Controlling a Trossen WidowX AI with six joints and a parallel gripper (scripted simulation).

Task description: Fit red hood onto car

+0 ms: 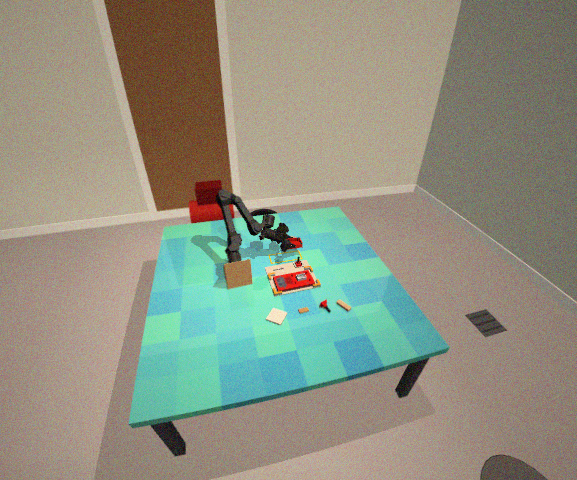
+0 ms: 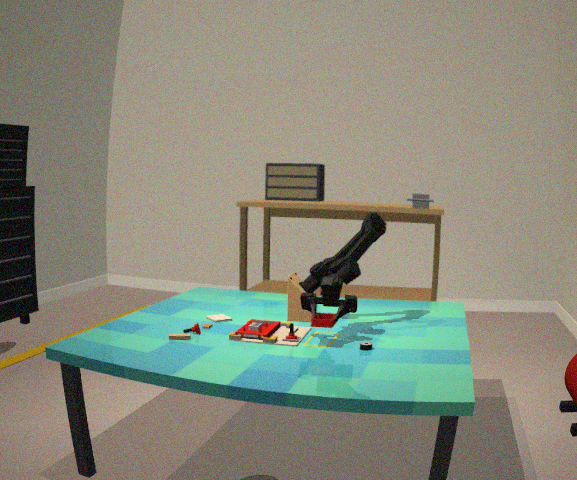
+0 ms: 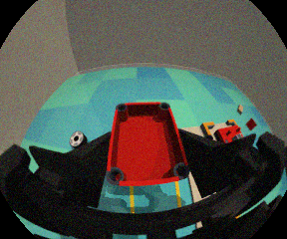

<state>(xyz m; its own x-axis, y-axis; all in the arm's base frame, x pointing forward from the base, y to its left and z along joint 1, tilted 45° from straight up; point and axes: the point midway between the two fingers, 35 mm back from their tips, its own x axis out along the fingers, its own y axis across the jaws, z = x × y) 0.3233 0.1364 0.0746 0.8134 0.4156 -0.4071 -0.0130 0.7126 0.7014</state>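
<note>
My gripper tip is 1 cm above the red hood. Round my gripper tip: white tile: 44 cm to the right, 20 cm behind, 8 cm below; then grey engine block: 24 cm to the right, 6 cm below, 2 cm behind; then black wheel: 15 cm to the left, 8 cm below, 3 cm ahead.
</note>
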